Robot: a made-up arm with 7 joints.
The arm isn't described. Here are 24 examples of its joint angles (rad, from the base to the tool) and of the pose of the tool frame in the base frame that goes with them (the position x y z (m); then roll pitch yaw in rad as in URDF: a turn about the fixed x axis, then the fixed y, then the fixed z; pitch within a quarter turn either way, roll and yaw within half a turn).
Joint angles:
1: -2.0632 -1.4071 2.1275 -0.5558 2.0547 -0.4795 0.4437
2: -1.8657 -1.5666 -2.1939 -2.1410 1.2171 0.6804 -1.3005
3: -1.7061 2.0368 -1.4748 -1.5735 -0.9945 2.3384 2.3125
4: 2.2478 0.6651 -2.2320 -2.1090 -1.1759 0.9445 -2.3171
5: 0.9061 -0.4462 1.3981 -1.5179 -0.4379 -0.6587 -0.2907
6: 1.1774 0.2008 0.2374 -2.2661 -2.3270 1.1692 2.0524
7: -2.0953 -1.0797 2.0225 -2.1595 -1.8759 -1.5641 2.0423
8: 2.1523 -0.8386 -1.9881 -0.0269 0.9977 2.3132 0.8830
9: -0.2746 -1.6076 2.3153 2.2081 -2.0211 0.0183 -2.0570
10: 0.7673 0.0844 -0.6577 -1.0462 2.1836 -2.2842 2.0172
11: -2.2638 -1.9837 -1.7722 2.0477 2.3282 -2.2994 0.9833
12: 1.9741 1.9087 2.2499 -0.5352 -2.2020 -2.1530 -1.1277
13: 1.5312 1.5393 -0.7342 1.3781 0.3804 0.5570 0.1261
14: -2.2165 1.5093 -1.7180 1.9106 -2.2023 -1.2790 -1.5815
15: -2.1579 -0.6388 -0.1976 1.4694 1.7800 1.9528 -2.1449
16: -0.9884 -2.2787 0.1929 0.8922 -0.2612 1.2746 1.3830
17: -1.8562 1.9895 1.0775 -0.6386 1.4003 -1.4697 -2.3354
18: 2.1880 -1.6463 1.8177 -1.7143 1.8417 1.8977 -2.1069
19: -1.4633 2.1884 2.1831 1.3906 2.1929 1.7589 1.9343
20: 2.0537 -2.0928 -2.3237 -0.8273 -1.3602 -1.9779 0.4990
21: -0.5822 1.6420 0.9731 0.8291 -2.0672 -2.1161 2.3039
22: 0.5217 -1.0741 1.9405 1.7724 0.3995 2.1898 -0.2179
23: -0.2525 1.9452 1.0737 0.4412 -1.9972 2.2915 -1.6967
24: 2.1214 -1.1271 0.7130 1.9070 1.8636 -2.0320 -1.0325
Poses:
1: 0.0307 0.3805 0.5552 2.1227 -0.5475 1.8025
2: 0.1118 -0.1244 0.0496 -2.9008 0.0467 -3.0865
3: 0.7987 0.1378 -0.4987 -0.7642 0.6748 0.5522
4: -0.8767 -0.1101 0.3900 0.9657 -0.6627 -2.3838
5: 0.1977 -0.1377 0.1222 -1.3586 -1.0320 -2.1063
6: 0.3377 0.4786 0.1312 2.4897 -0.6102 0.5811
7: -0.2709 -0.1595 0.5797 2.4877 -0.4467 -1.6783
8: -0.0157 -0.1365 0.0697 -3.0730 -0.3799 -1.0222
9: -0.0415 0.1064 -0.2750 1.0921 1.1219 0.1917
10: 0.1783 0.3548 0.4076 -1.7696 -0.7622 0.3515
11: 0.1018 -0.1359 -0.1527 2.1098 0.8659 2.7996
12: 0.0482 -0.5381 0.0404 -2.3177 0.8998 1.0271
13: -0.0413 -0.1040 0.4232 -0.4277 0.4949 -0.8356
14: 0.2537 -0.5160 -0.2992 0.0332 0.2199 -1.6337
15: 0.2772 0.3401 0.6311 2.2211 -1.1716 2.0616
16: 0.3293 -0.3853 0.1484 -0.5650 0.0687 0.6496
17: 0.0135 0.1488 0.0917 -2.9041 -0.9430 1.1130
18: 0.0098 -0.0686 0.2494 1.1805 -0.8736 -1.8437
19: -0.1580 -0.0937 -0.3053 -0.5062 0.6433 1.8098
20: -0.0481 0.2904 -0.3929 -0.2742 -0.2773 0.9311
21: -0.2047 -0.4151 -0.5817 -2.9992 0.3800 -2.1141
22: -0.1890 0.1557 0.0660 -0.8120 -1.0800 -1.8074
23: 0.2362 -0.5051 -0.1464 1.4594 -0.3470 -0.8447
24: 0.2245 -0.2212 -0.3431 -2.8010 0.4398 -1.6815
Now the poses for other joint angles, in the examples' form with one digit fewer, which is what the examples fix.
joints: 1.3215 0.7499 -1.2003 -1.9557 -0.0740 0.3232 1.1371
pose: -0.134 0.335 0.430 2.009 -0.673 0.683
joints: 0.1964 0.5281 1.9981 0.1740 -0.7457 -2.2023 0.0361
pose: 0.132 0.212 -0.119 -1.132 -0.229 2.491
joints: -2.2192 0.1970 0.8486 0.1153 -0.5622 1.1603 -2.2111
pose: -0.302 0.382 0.658 -0.909 -0.544 1.997
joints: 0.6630 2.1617 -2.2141 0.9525 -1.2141 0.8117 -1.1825
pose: -0.206 -0.649 0.854 0.592 -0.920 -1.221
